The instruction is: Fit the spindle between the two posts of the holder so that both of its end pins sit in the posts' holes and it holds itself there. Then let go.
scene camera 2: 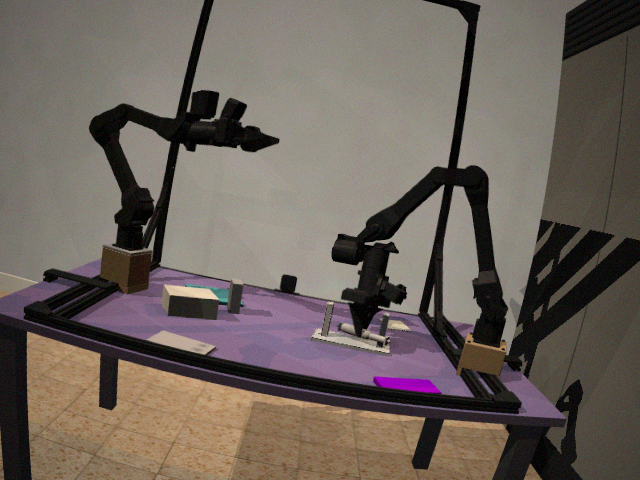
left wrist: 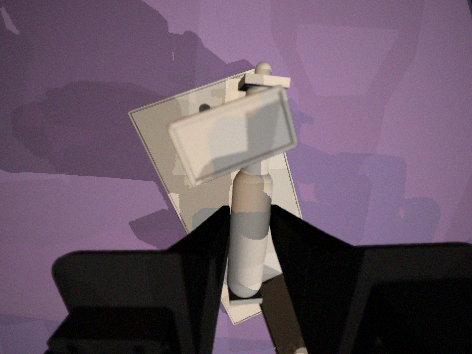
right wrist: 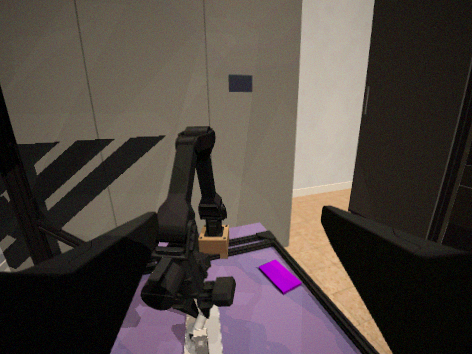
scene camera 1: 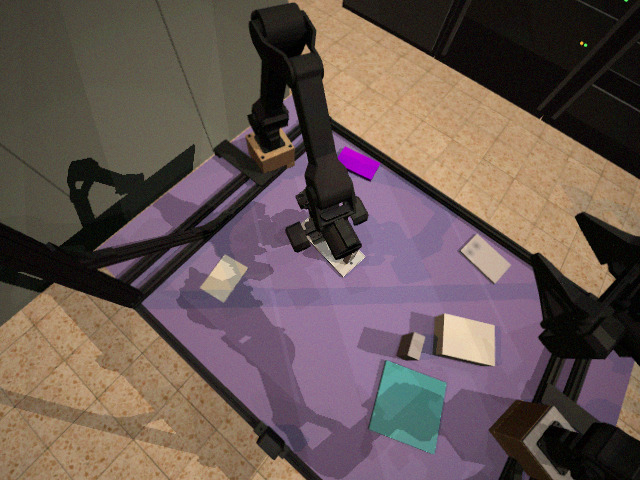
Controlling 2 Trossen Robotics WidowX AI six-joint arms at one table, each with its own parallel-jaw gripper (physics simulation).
Scene:
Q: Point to a spindle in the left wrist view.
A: At 252,190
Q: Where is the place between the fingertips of my right gripper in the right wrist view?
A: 240,216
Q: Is my right gripper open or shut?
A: Open.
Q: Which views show my right gripper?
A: Scene camera 2, the right wrist view and scene camera 1 only.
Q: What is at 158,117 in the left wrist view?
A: A pale plate.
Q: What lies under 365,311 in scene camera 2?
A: My left gripper.

